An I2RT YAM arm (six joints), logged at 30 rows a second.
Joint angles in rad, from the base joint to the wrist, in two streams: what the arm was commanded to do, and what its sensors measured. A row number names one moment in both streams.
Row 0, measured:
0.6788 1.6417 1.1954 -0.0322 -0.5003 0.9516
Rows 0 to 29, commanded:
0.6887 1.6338 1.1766 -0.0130 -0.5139 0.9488
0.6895 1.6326 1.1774 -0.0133 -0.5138 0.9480
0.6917 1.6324 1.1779 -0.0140 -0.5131 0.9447
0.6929 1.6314 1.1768 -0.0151 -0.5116 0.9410
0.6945 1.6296 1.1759 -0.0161 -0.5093 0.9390
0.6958 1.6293 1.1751 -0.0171 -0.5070 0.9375
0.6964 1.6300 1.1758 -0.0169 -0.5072 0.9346
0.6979 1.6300 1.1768 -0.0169 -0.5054 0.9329
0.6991 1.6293 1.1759 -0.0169 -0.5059 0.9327
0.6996 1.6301 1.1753 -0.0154 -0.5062 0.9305
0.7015 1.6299 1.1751 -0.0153 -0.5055 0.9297
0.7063 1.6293 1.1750 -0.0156 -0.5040 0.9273
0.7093 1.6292 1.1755 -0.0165 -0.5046 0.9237
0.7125 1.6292 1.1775 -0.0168 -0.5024 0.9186
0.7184 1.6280 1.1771 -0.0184 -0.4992 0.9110
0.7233 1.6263 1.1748 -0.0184 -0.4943 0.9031
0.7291 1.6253 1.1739 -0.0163 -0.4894 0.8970
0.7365 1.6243 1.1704 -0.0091 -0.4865 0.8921
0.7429 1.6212 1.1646 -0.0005 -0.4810 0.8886
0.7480 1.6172 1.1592 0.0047 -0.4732 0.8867
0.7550 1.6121 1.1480 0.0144 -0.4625 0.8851
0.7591 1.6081 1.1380 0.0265 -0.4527 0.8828
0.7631 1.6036 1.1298 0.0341 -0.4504 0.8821
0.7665 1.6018 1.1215 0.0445 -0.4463 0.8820
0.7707 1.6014 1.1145 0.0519 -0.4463 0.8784
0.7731 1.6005 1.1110 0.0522 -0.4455 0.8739
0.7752 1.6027 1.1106 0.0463 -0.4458 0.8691
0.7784 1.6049 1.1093 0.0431 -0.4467 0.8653
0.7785 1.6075 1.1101 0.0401 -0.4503 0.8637
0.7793 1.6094 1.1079 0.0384 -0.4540 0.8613
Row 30, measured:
0.7441 1.6211 1.1355 0.0727 -0.4114 0.8932
